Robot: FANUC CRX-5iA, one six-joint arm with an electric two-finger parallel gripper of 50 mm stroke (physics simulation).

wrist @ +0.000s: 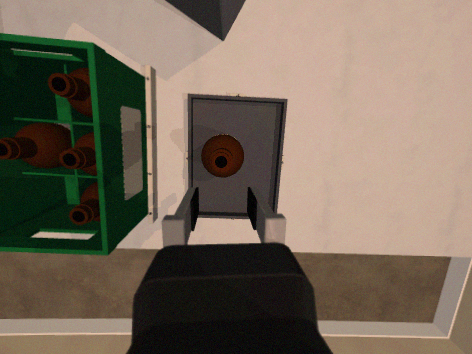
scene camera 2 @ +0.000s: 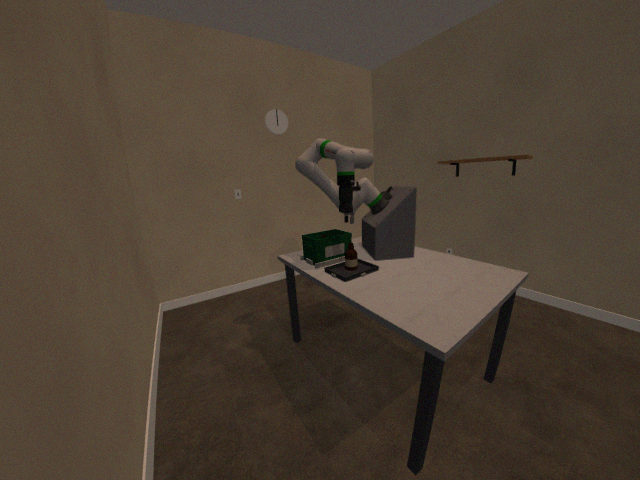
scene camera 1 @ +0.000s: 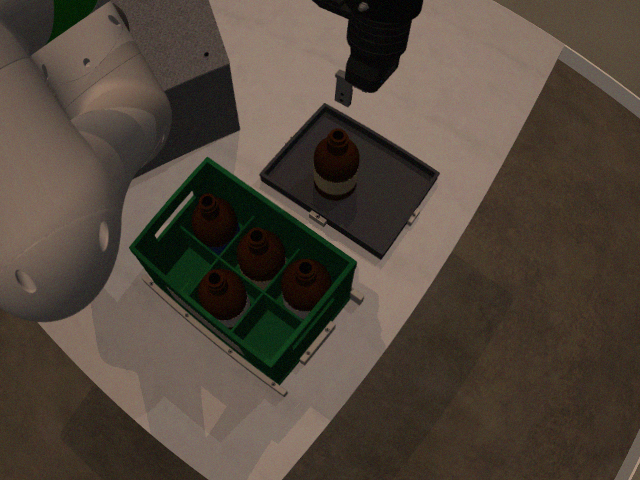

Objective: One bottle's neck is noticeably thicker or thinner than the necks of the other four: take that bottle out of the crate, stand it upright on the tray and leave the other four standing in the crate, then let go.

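Observation:
A brown bottle with a cream label stands upright on the dark tray. My gripper is open and empty, high above the tray and clear of the bottle; in scene camera 1 one finger shows and the other is hidden. The green crate holds the other four brown bottles upright: one at the handle end, one in the middle, one at the right and one in the near row.
Pale strips lie on the table along the crate's sides. Small clips sit at the tray's edges. The grey robot pedestal stands behind the crate and tray. Two crate compartments hold no bottle.

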